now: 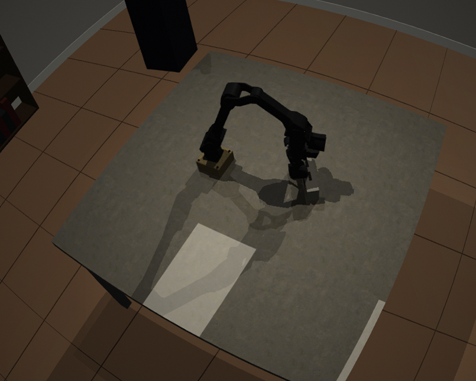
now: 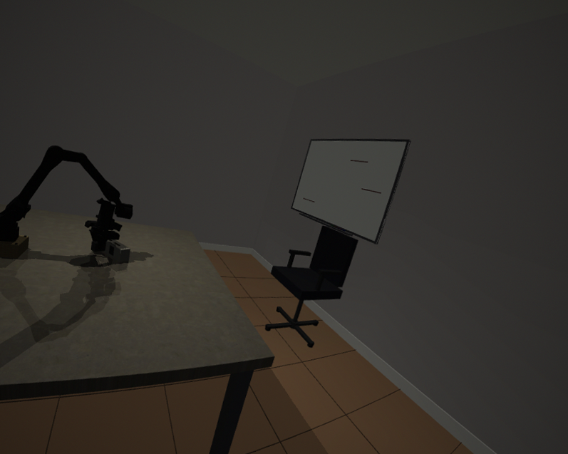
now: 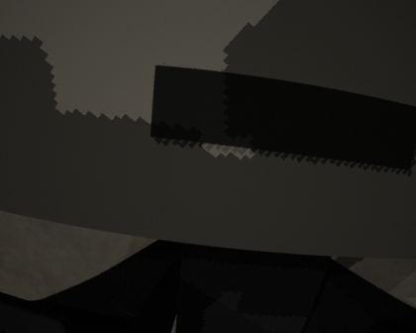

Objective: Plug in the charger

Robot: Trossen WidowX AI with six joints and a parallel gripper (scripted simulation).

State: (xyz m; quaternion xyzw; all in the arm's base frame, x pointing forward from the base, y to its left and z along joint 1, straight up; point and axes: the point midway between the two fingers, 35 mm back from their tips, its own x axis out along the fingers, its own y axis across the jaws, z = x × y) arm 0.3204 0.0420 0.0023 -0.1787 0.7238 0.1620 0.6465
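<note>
My gripper tip is 20 mm short of the two-prong charger, 10 mm to the right of it and 10 mm below it.
</note>
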